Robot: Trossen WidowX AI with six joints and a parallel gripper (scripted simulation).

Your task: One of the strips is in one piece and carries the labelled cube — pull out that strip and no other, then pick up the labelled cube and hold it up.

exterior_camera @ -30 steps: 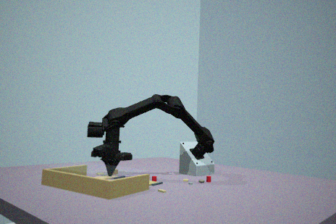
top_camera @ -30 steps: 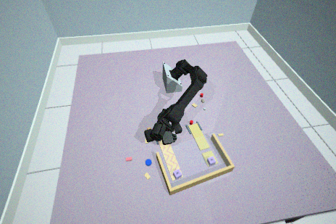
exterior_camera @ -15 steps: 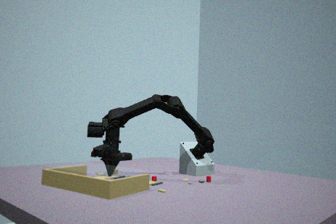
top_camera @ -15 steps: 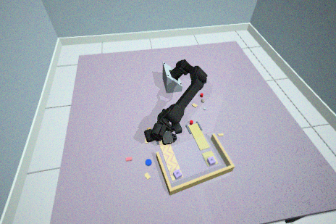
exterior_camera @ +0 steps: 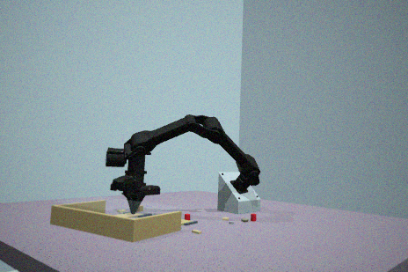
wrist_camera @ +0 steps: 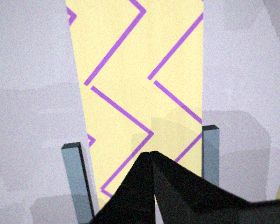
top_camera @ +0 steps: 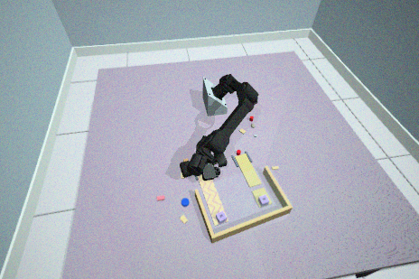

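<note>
My gripper tip is 9 cm short of the zigzag strip and 1 cm to the right of it. The rest, counted from my gripper tip: pink block (19 cm to the right, 6 cm ahead); blue disc (10 cm to the right, 10 cm ahead).
</note>
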